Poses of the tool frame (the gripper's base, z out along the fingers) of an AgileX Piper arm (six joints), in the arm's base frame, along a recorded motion.
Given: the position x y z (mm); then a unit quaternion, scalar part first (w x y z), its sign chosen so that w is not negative.
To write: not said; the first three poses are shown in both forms.
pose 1, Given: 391.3 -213.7 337.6 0.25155 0.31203 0.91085 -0.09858
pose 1, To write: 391.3 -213.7 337.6 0.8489 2.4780 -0.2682
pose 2, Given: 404.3 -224.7 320.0 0.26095 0.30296 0.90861 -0.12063
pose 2, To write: 404.3 -224.7 320.0 0.8202 2.4600 -0.3266
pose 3, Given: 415.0 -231.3 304.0 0.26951 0.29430 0.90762 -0.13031
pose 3, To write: 415.0 -231.3 304.0 0.7933 2.4465 -0.3513
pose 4, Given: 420.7 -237.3 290.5 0.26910 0.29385 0.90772 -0.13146
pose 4, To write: 420.7 -237.3 290.5 0.7923 2.4473 -0.3544
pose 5, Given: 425.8 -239.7 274.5 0.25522 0.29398 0.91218 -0.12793
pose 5, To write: 425.8 -239.7 274.5 0.7983 2.4769 -0.3474
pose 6, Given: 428.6 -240.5 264.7 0.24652 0.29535 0.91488 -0.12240
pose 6, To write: 428.6 -240.5 264.7 0.8056 2.4954 -0.3339
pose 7, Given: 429.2 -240.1 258.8 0.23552 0.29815 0.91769 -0.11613
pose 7, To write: 429.2 -240.1 258.8 0.8179 2.5175 -0.3186
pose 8, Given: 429.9 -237.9 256.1 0.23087 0.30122 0.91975 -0.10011
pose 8, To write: 429.9 -237.9 256.1 0.8283 2.5293 -0.2753
